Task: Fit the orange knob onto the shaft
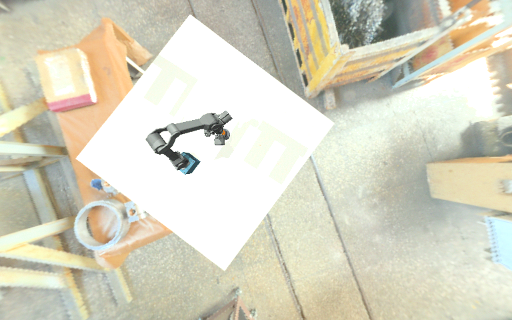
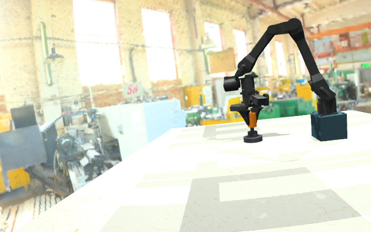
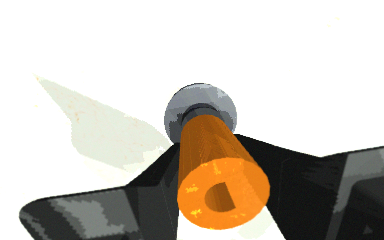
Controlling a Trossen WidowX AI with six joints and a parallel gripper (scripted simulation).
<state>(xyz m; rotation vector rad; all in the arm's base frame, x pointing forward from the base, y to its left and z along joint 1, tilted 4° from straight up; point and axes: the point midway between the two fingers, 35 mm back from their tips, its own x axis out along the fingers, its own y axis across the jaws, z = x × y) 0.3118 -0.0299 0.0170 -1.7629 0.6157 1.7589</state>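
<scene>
Now: the orange knob 20 mm above my gripper tip. Round my gripper tip: round pedestal (40 mm below).
</scene>
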